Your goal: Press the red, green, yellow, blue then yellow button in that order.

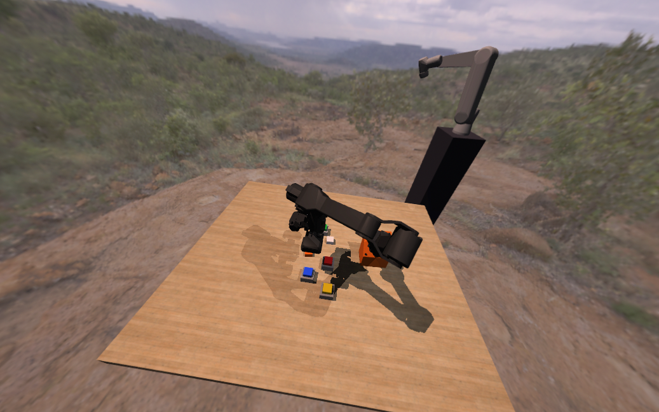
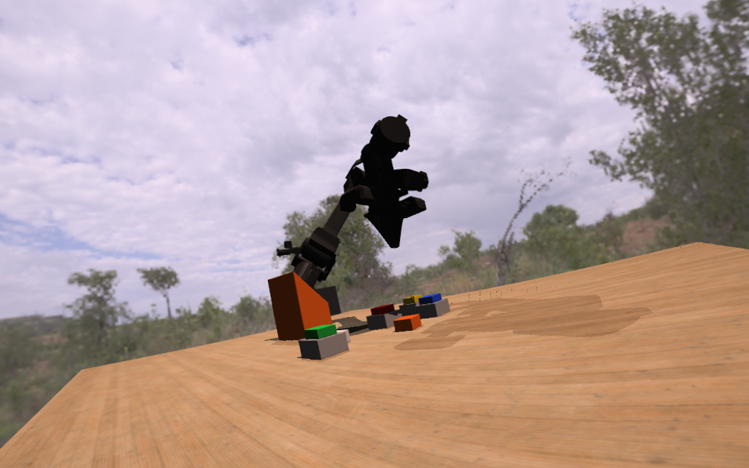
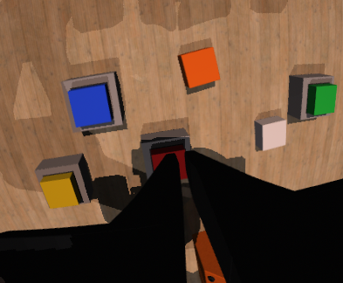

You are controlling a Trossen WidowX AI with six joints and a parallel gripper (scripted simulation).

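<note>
Now: the yellow button 50 mm behind my gripper tip, 120 mm to the left of it and 110 mm below it. From my gripper tip the other things lie so: red button (60 mm behind, 110 mm below); then small orange block (20 mm ahead, 50 mm to the right, 130 mm below); then blue button (20 mm ahead, 50 mm to the left, 110 mm below).
</note>
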